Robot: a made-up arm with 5 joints.
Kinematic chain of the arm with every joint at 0, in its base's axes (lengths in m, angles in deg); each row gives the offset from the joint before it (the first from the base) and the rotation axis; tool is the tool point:
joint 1: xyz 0 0 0.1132 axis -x
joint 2: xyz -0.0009 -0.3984 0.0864 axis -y
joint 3: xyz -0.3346 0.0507 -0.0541 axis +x
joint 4: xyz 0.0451 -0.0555 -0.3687 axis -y
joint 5: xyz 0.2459 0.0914 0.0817 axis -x
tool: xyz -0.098 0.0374 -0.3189
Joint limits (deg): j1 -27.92..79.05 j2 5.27..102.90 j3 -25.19..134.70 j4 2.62..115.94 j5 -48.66..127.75
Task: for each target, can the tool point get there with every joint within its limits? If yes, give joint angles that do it. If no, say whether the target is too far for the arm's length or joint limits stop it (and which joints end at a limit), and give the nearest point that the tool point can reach.
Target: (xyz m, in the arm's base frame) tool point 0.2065 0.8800 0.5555
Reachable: no: joint limits stop it (at a limit: joint 1, joint 2, joint 3) | nearest point -0.1508 0.4894 0.4111 | short by 0.549 m
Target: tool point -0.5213 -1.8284 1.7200
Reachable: no: too far | nearest point -0.2073 -0.6583 0.6917 | short by 1.589 m
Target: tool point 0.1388 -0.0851 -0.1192
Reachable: yes | joints 14.14 79.26 116.95 93.35 82.42
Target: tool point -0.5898 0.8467 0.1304
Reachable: no: joint limits stop it (at a limit: joint 1, joint 3, joint 4) | nearest point -0.2994 0.4478 0.2499 | short by 0.508 m
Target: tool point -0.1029 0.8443 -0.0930
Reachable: no: joint limits stop it (at a limit: joint 1, joint 2, joint 4) | nearest point -0.1669 0.4641 0.1386 | short by 0.450 m
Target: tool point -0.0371 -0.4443 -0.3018
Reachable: yes | joints -6.19 25.96 28.23 55.30 87.43
